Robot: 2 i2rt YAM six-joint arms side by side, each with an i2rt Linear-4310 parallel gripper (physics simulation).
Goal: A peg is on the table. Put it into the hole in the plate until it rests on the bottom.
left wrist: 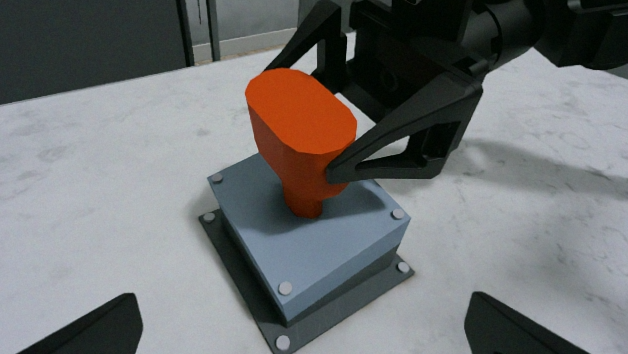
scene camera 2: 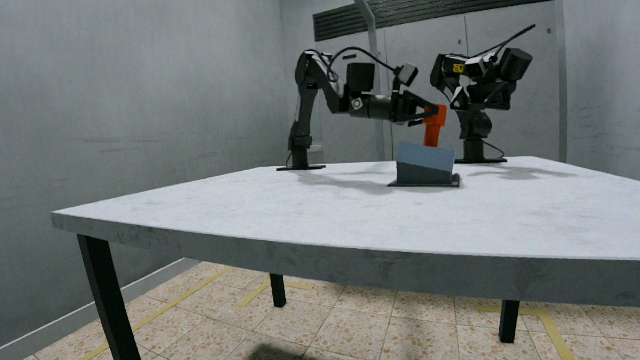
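Pixels of known places: left gripper, fingertip midpoint: (left wrist: 305, 307) (scene camera 2: 466, 105); right gripper, fingertip midpoint: (left wrist: 285, 131) (scene camera 2: 439, 113); left arm's base at its link origin: (scene camera 2: 473, 162); right arm's base at its link origin: (scene camera 2: 300, 169).
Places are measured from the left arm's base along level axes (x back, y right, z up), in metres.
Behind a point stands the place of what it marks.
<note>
An orange peg (scene camera 2: 433, 134) @[x -0.374, y 0.129, z 0.101 m] (left wrist: 300, 107) @[x -0.351, y 0.121, z 0.161 m] with a wide head and a narrower shaft stands over the blue-grey plate (scene camera 2: 425, 159) @[x -0.419, y 0.146, z 0.052 m] (left wrist: 305, 250) @[x -0.322, y 0.112, z 0.065 m], leaning slightly in the scene view. In the left wrist view the shaft's lower end meets the plate's top face. The hole does not show, and whether the tip is inside it is hidden. My right gripper (scene camera 2: 429, 114) @[x -0.354, y 0.114, z 0.145 m] (left wrist: 285, 131) @[x -0.354, y 0.114, z 0.145 m] is shut on the peg's head, one finger on each side, the far finger partly hidden. My left gripper (left wrist: 305, 307) @[x -0.257, y 0.048, z 0.166 m] is open, its fingers wide apart at the bottom of its wrist view.
The plate has a dark base flange (left wrist: 330, 315) @[x -0.294, y 0.121, z 0.004 m] (scene camera 2: 400, 185) @[x -0.430, y 0.197, z 0.002 m] with pale round studs and sits on the white marbled table (scene camera 2: 250, 215) @[x -0.663, y 0.391, z 0.000 m] (left wrist: 100, 225) @[x -0.486, y 0.012, z 0.000 m]. In the scene view my left arm (scene camera 2: 475, 120) @[x -0.051, y -0.001, z 0.137 m] is folded up behind and right of the plate.
</note>
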